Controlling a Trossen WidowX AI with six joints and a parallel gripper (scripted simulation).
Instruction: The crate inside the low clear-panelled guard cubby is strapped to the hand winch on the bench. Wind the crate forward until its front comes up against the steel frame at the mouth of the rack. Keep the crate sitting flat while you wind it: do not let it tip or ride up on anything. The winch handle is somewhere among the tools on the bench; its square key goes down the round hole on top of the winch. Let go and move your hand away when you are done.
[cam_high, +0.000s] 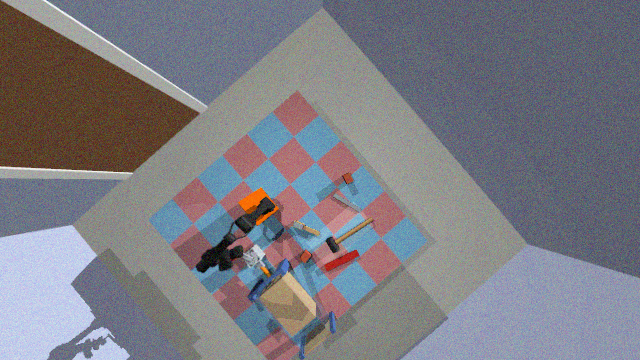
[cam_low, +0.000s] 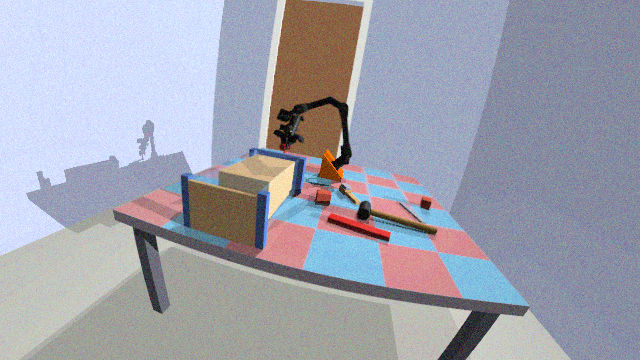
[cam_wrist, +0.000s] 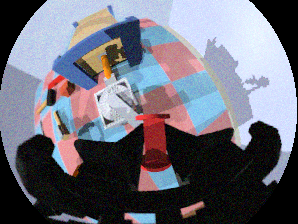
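The blue steel frame lies 230 mm ahead of my gripper tip, 60 mm to the left of it and 20 mm below it. Round my gripper tip: winch 100 mm below, 60 mm ahead, 40 mm to the left; dark red knob 10 mm to the left, 10 mm behind; brush 410 mm to the left, 150 mm ahead, 110 mm below.
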